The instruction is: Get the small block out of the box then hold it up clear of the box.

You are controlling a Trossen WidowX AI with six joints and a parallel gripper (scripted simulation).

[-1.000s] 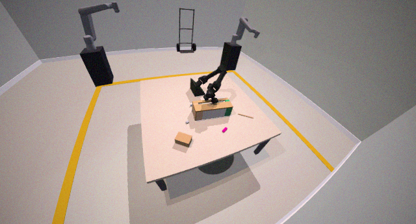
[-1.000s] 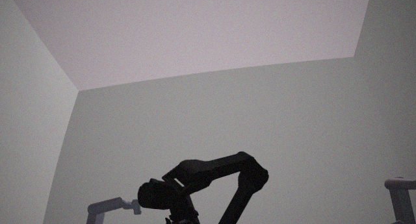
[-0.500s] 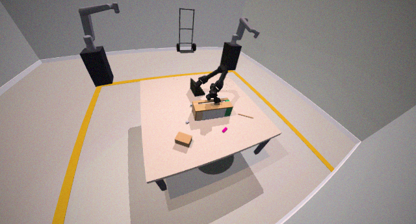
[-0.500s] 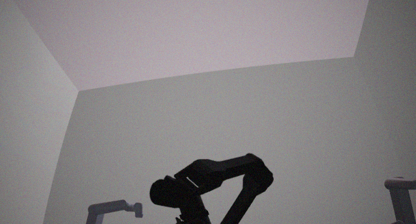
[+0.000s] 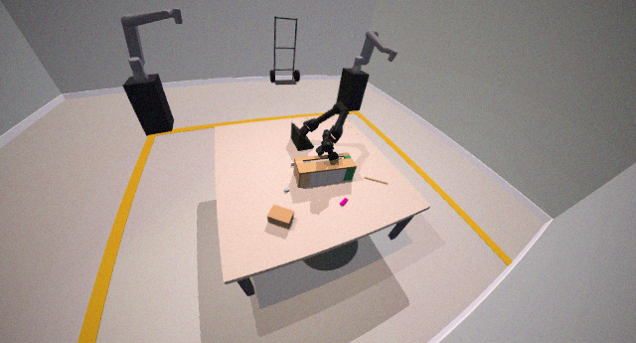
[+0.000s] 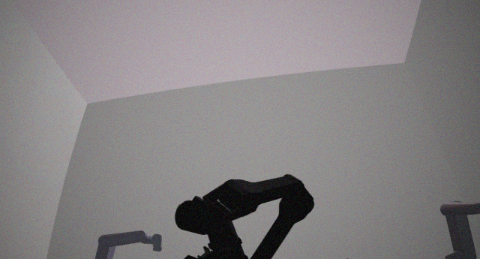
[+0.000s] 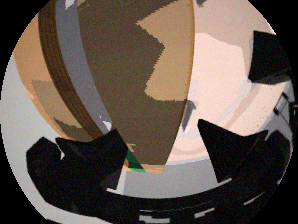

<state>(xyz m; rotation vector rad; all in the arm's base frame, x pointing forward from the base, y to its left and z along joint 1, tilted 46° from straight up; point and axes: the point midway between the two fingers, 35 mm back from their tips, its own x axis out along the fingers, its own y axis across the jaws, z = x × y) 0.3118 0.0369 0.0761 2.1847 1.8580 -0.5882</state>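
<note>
The tan block is 6 cm ahead of my gripper tip and 1 cm to the left of it. From my gripper tip the other things lie so: brown carton 27 cm ahead, 46 cm to the right, 6 cm below; thin wooden stick 23 cm ahead, 26 cm to the left, 9 cm below; magenta block 30 cm ahead, 7 cm to the right, 8 cm below.
</note>
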